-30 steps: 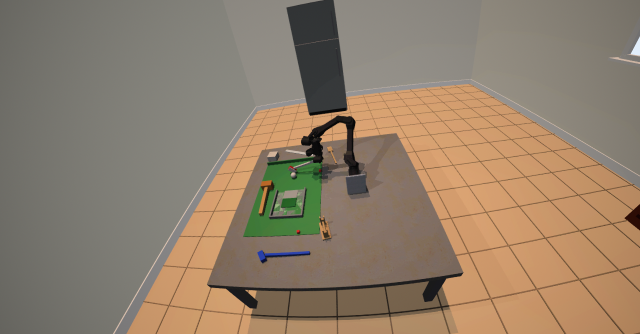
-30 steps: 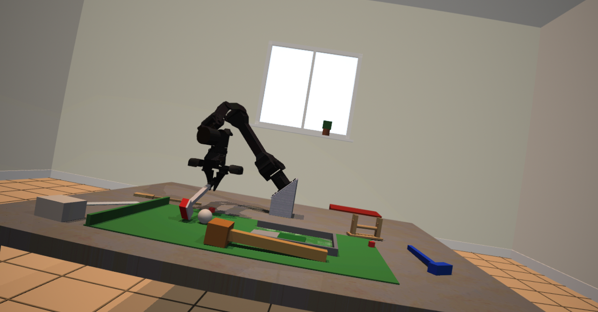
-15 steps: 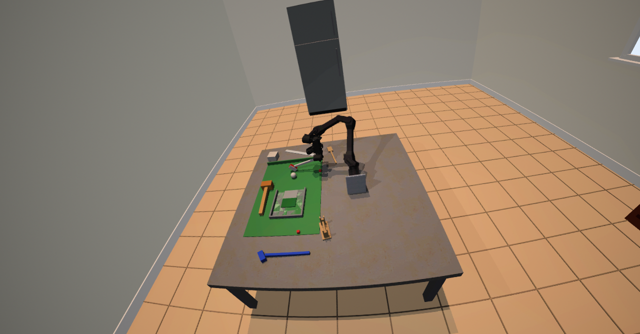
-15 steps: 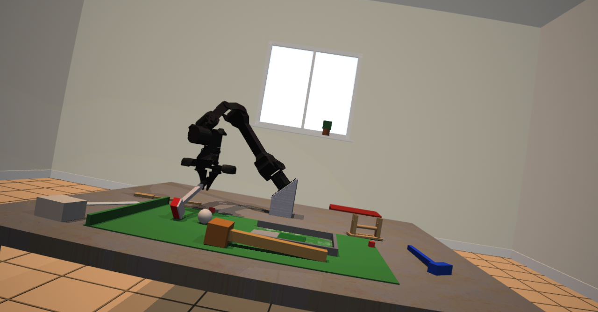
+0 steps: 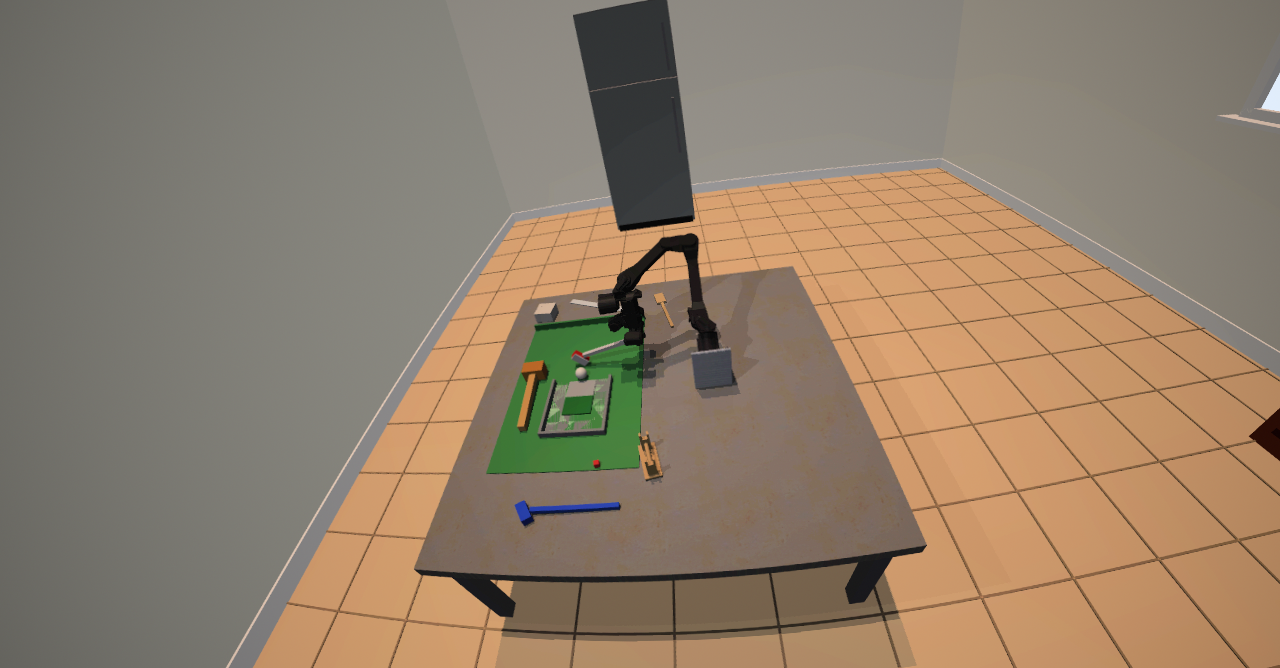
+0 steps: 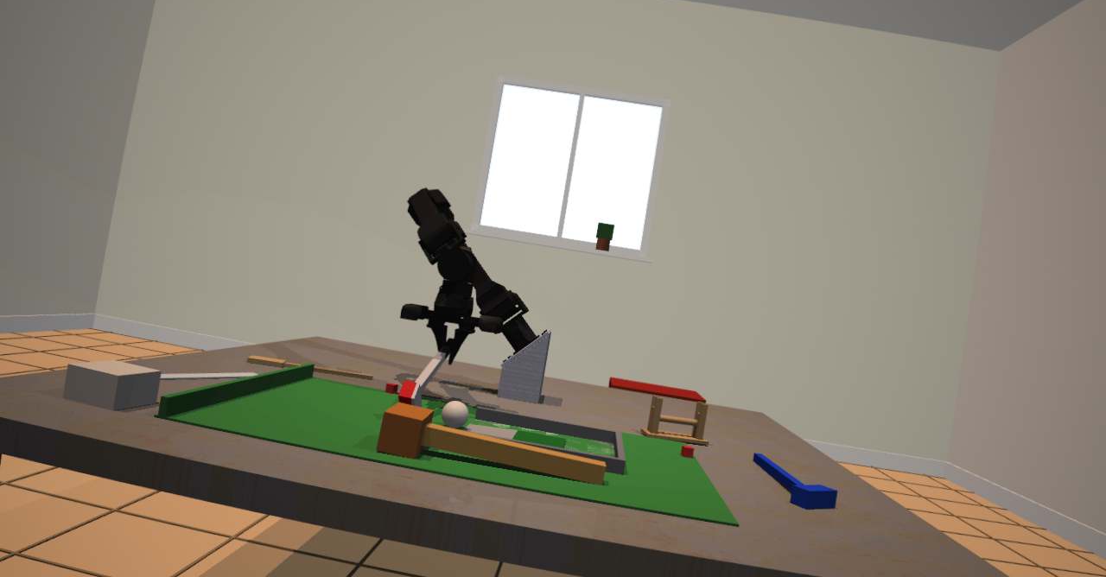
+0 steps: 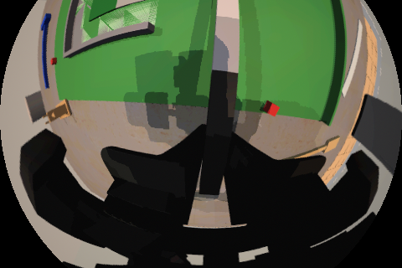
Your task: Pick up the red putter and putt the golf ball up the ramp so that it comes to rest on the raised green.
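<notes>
My gripper tip is now 120 mm short of the red putter. Round my gripper tip: white golf ball 210 mm ahead, 80 mm to the left, 50 mm below; then wooden stand 450 mm to the left, 40 mm below, 30 mm behind; then white bar 390 mm to the right, 210 mm ahead, 70 mm below.
</notes>
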